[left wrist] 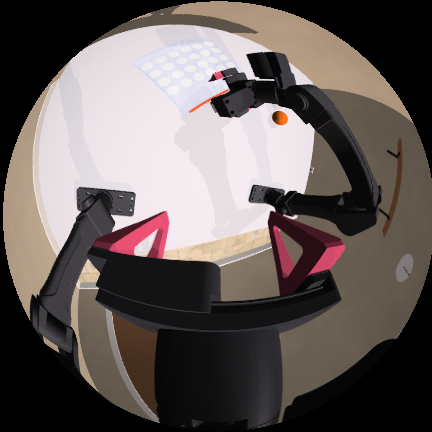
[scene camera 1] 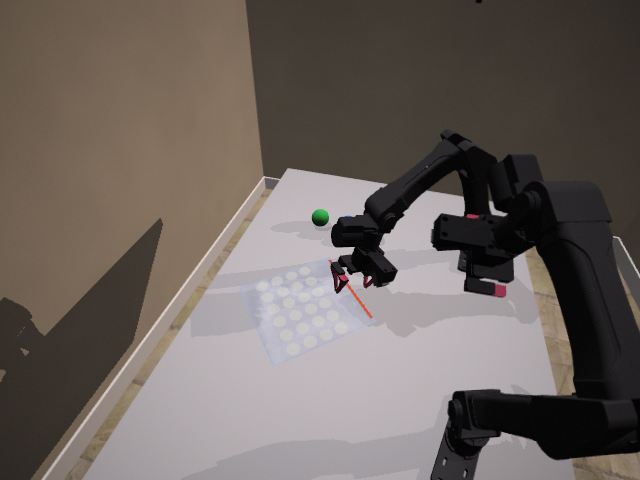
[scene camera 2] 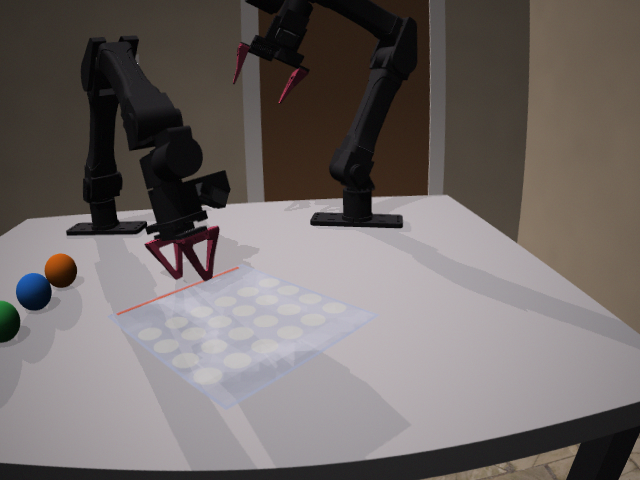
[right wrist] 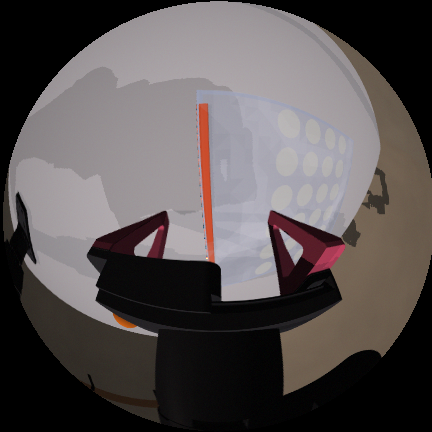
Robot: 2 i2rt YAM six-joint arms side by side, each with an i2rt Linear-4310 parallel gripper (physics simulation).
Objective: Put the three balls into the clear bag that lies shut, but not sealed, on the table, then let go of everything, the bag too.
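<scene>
The clear bag lies flat, with pale dots and an orange-red strip along one edge. A green ball, a blue ball and an orange ball rest on the table outside the bag. In scene camera 1 the blue one is mostly hidden. My right gripper is open and empty, low by the strip edge, with the strip running between its fingers in its wrist view. My left gripper is open and empty, high above the table.
The white table carries both arms. The right arm's base and the left arm's base stand at the table's far side in scene camera 2. A wall runs along the left in scene camera 1.
</scene>
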